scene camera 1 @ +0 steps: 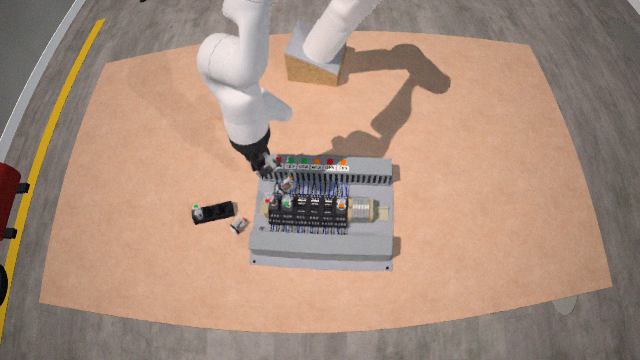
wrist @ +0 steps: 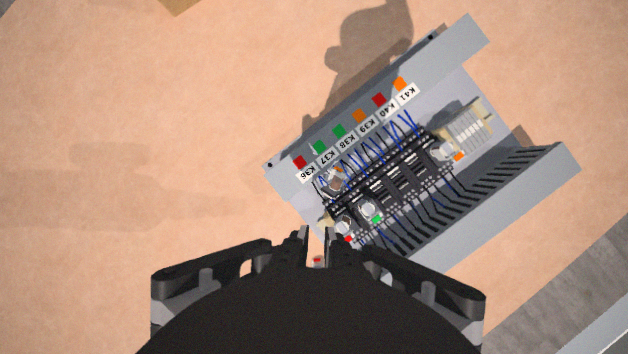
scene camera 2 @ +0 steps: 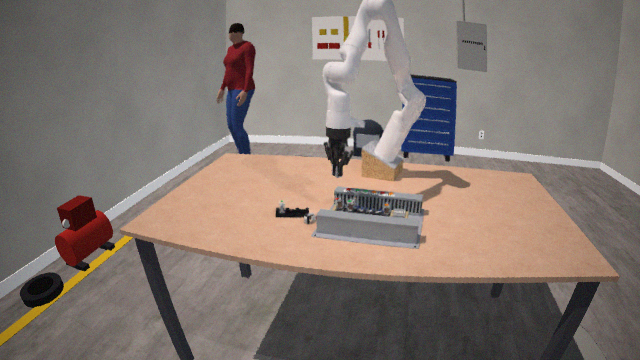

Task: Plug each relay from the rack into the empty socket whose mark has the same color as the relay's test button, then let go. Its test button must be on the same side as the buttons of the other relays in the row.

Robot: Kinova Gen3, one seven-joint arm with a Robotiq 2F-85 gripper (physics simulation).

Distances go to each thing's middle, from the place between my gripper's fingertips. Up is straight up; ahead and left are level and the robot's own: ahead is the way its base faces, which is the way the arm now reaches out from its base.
Now: hand 130 mm above the grey panel (scene camera 1: pixel 382 195), 120 mm to the right of it and 60 mm short of it.
